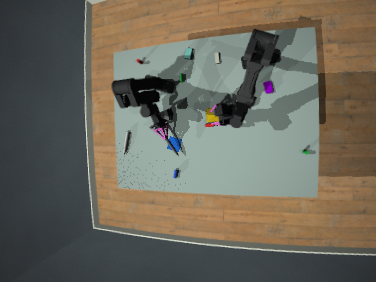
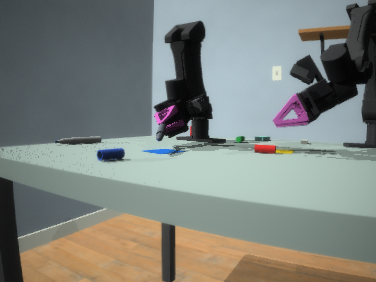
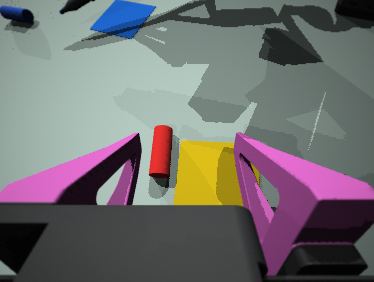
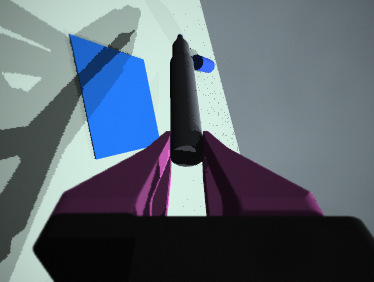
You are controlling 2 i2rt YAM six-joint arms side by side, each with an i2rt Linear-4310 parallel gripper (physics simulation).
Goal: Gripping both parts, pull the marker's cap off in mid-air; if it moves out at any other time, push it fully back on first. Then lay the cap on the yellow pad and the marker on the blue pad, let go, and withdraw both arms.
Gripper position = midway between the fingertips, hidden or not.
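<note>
You'd find my left gripper (image 2: 274, 123) and (image 3: 187, 140), and there's my right gripper too, (image 2: 162, 126) and (image 4: 187, 140). As for the things, I can see a red cap (image 3: 160, 160), which is out of frame in image 4, plus a yellow pad (image 3: 206, 175) and a dark grey marker (image 4: 187, 150).
</note>
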